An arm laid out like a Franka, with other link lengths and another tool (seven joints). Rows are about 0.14 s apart.
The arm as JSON. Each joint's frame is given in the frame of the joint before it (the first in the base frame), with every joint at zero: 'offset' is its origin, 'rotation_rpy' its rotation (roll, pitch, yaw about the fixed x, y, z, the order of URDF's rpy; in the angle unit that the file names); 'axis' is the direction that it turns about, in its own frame. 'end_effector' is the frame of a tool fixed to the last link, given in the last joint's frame.
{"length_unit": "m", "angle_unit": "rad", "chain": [
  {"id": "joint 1", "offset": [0.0, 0.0, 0.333], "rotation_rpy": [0.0, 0.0, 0.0], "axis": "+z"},
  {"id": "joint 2", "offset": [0.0, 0.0, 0.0], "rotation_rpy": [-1.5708, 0.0, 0.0], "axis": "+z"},
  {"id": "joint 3", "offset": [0.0, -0.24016, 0.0], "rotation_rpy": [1.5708, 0.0, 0.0], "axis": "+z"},
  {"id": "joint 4", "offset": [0.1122, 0.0, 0.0], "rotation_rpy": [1.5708, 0.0, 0.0], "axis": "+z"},
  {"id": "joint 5", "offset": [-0.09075, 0.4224, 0.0], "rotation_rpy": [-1.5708, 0.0, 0.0], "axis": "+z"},
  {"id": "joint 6", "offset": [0.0, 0.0, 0.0], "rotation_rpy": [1.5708, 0.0, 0.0], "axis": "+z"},
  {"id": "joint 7", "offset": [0.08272, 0.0, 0.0], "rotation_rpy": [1.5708, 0.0, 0.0], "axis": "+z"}
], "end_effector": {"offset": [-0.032, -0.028, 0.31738], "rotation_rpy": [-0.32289, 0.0, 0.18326]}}
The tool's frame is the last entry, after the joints.
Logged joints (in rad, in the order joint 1, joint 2, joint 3, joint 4, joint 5, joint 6, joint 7), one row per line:
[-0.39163 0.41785 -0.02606 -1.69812 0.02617 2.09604 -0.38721]
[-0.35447 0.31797 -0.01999 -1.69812 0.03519 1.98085 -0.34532]
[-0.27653 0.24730 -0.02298 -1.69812 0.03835 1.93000 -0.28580]
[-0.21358 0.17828 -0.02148 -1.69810 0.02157 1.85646 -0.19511]
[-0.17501 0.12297 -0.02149 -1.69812 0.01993 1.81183 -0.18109]
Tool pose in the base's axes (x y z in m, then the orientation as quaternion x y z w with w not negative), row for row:
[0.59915 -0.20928 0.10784 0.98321 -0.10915 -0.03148 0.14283]
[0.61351 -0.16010 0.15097 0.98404 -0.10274 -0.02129 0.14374]
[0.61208 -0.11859 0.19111 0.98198 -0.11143 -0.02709 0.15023]
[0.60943 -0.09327 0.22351 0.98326 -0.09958 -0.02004 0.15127]
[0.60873 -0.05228 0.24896 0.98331 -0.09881 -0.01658 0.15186]
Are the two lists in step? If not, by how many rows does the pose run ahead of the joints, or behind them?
The pose runs 1 row ahead of the joints: the pose in row i belongs to the joints in row i + 1.
